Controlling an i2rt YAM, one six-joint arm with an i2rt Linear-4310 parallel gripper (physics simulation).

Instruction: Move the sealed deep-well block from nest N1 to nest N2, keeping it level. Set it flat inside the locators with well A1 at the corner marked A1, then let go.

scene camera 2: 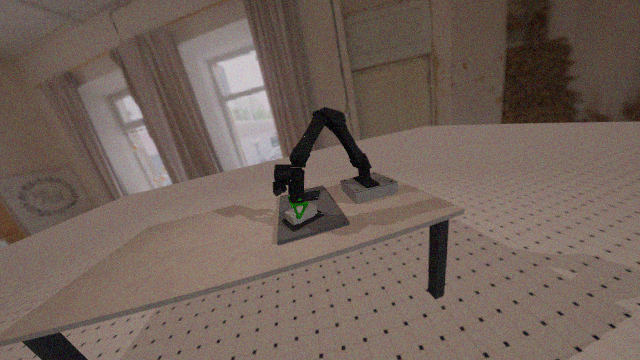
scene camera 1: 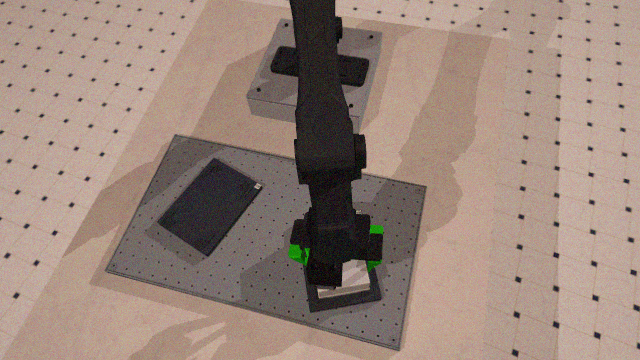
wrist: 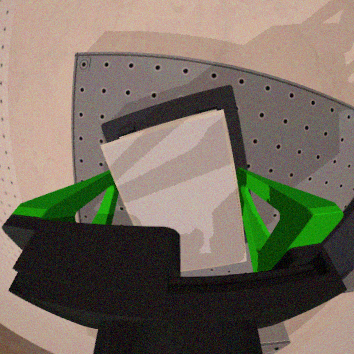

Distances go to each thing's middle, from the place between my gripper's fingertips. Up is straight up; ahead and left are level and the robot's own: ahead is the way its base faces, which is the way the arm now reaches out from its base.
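There is the deep-well block [scene camera 1: 355, 278], and my gripper is 10 mm to the left of it and 20 mm past it. The grey perforated plate [scene camera 1: 250, 266] is in the scene too, and counting from my hand I find it 50 mm behind, 140 mm to the right and 40 mm below.
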